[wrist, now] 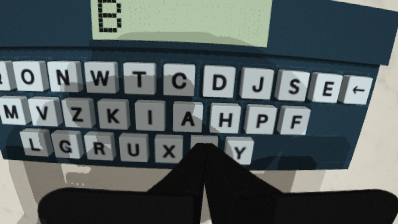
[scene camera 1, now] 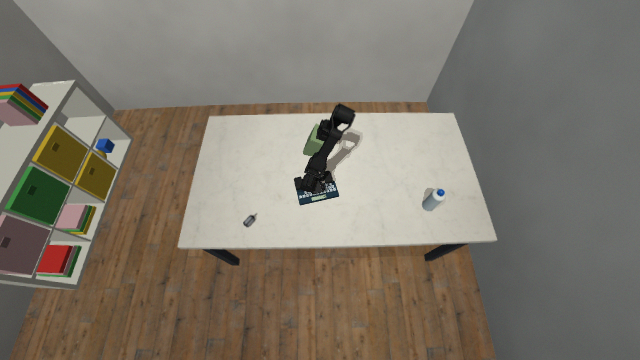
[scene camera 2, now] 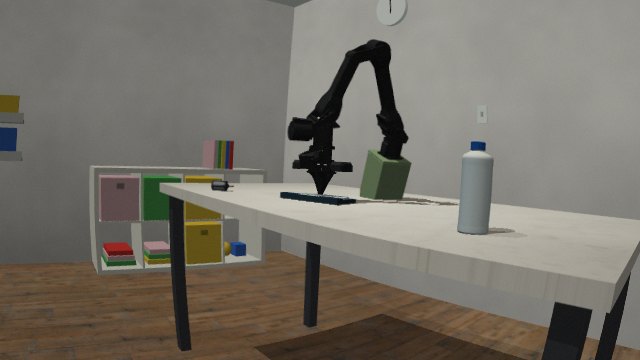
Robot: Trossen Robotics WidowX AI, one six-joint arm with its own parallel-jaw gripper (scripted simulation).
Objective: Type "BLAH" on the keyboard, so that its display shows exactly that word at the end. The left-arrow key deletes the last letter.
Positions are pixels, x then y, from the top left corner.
Scene:
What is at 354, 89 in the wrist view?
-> A left-arrow key.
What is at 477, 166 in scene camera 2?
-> A white bottle.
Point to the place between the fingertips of my gripper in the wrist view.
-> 203, 151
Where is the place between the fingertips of my gripper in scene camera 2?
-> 320, 195

